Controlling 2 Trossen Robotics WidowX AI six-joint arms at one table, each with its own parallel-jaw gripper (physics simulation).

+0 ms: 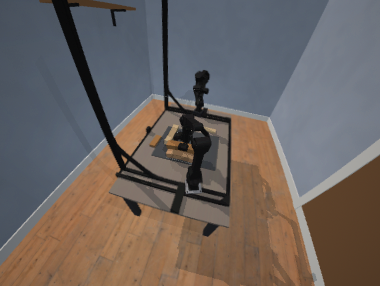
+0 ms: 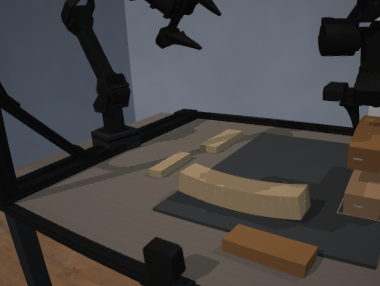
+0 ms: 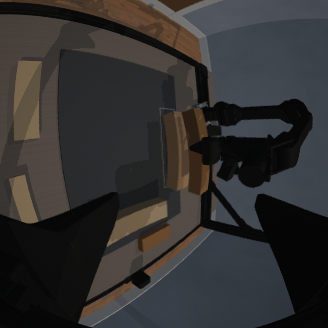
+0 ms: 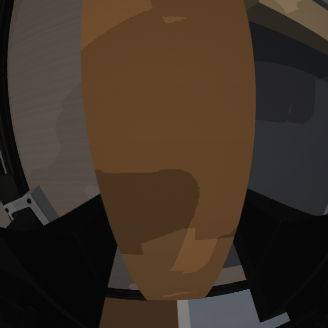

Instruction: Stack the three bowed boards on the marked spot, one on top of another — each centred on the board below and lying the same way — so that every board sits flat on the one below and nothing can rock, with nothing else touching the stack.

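Frame: origin at the left arm's base, x back, y right, z up, level; millimetres.
Where they show: left gripper, fingertip midpoint: [image 1: 197,102] [image 2: 210,32] [image 3: 190,201]; right gripper, fingertip midpoint: [image 3: 194,146] [image 4: 171,188]; left arm's base, origin of the base link: [image 1: 198,110] [image 2: 114,130]; right arm's base, origin of the base link: [image 1: 193,185] [image 3: 204,114] [image 4: 30,224].
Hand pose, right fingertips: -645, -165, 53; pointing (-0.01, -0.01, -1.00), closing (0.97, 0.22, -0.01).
Each offset is from my right fingertips to the top centre of the thing, as dx, dy, dz. "*": to the spot under its first point. Level surfaces: height alone.
A light brown bowed board {-13, +13, -43} [image 1: 178,156] [image 2: 364,194] [image 3: 175,150] lies on the marked outline [image 2: 341,207] [image 3: 162,145]. My right gripper [image 3: 194,146] [image 4: 171,188] is shut on an orange-brown bowed board {-2, +10, +35} [image 1: 172,144] [image 2: 367,145] [image 3: 200,181] [image 4: 170,100] and holds it over the light brown one, lying roughly the same way; whether they touch is unclear. A pale bowed board {+158, +208, -46} [image 1: 171,134] [image 2: 245,194] [image 3: 140,220] lies apart, across their direction. My left gripper [image 2: 210,30] [image 3: 190,201] is open and empty, high above the table.
An orange block {+31, +294, -83} [image 1: 156,141] [image 2: 270,249] [image 3: 155,237] lies beside the dark mat {dz -98} [image 1: 207,152] [image 2: 295,150] [image 3: 100,125], near the pale bowed board. Two pale blocks {+405, +163, -88} [image 2: 170,165] {+423, -38, -87} [image 3: 27,100] lie beyond the mat. A black box {* +91, +436, -62} [image 2: 163,260] [image 3: 141,279] stands at the frame's edge.
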